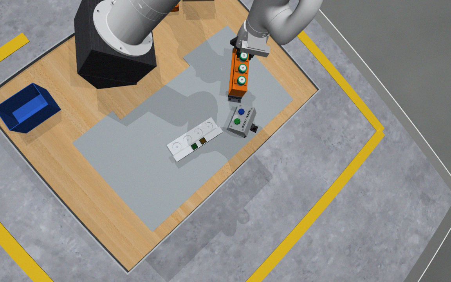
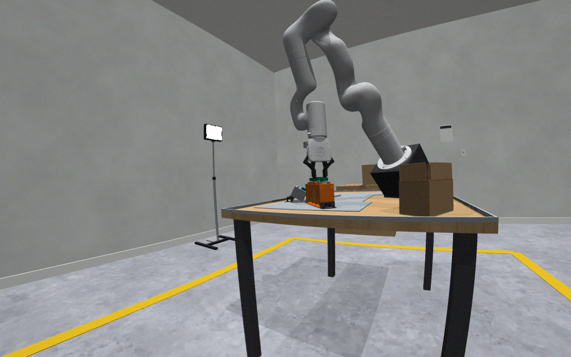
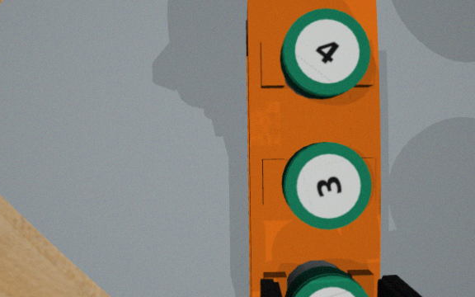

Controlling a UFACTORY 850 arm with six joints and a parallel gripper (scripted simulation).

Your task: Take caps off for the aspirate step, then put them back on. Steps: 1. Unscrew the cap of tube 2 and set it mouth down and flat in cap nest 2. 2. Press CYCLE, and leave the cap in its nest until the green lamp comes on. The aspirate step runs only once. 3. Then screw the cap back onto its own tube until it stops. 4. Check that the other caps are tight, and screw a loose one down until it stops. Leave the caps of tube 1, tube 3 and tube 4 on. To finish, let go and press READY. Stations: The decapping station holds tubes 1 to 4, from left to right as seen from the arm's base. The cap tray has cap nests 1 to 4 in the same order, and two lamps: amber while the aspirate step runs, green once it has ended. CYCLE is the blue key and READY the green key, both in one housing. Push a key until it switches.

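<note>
Now: hand 18 cm short of the blue cycle key, 12 cm to the left of it and 7 cm above it. From my hand the other things lie so: key housing (21 cm ahead, 13 cm to the right, 8 cm below); then green-rimmed cap (2 cm below); then green ready key (21 cm ahead, 16 cm to the right, 7 cm below).
</note>
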